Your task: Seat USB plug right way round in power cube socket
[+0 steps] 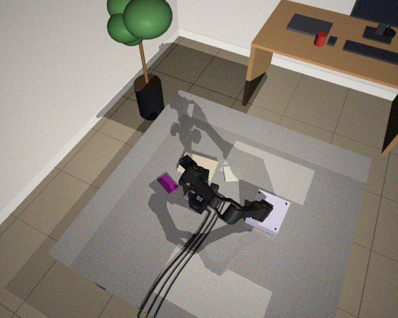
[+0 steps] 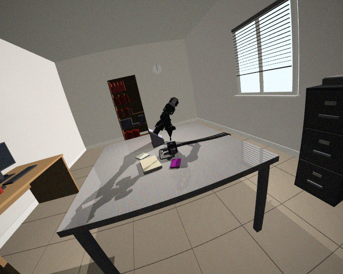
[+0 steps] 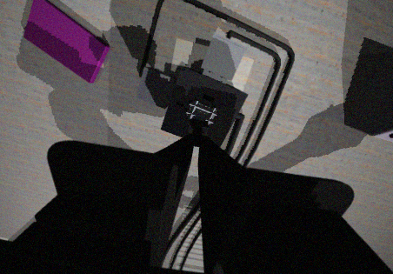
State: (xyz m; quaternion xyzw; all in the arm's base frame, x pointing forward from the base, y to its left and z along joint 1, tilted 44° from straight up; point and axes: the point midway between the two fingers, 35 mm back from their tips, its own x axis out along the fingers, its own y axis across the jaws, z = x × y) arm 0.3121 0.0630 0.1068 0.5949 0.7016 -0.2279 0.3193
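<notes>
My gripper tip is now 20 mm above the silver-edged USB plug. Round my gripper tip: beige notebook: 140 mm ahead, 210 mm to the right, 130 mm below; small note: 50 mm behind, 280 mm to the right, 130 mm below; magenta card: 220 mm ahead, 20 mm to the right, 130 mm below.
</notes>
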